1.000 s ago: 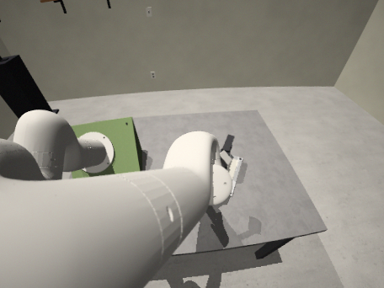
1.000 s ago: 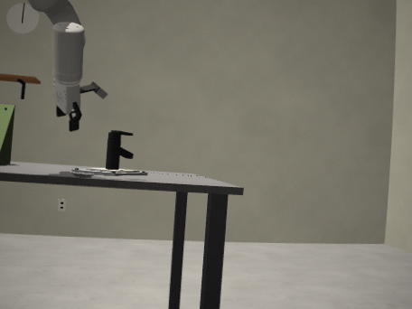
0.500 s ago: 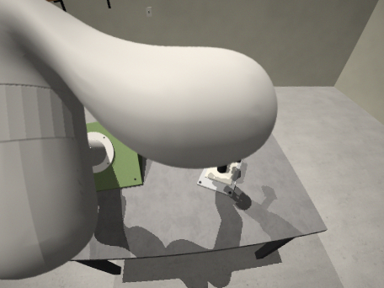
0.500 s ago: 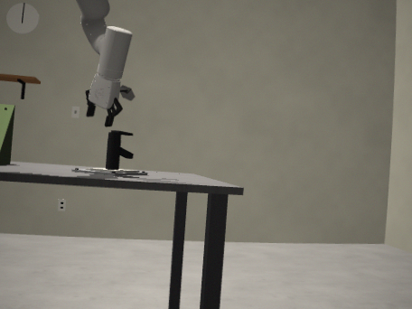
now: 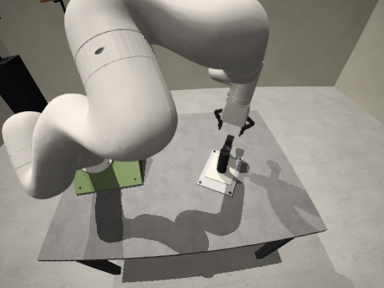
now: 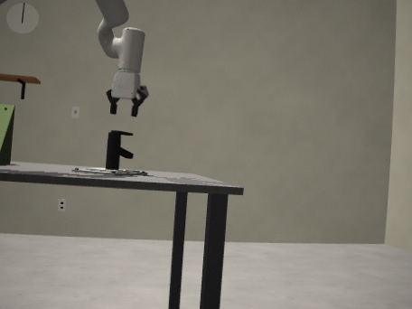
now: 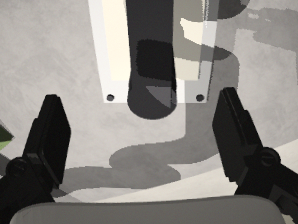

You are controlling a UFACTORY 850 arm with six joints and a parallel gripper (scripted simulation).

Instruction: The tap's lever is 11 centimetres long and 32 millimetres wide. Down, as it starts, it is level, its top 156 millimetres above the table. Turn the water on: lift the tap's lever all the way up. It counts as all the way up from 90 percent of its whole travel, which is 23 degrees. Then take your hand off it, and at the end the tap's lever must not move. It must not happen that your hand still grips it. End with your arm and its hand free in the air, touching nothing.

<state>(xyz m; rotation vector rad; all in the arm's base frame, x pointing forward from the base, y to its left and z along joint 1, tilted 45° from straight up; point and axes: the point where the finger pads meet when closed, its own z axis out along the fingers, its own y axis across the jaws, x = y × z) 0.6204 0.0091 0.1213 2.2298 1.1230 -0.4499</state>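
Now: hand 1 cm past the tap lever, 3 cm to the left of it and 9 cm above it.
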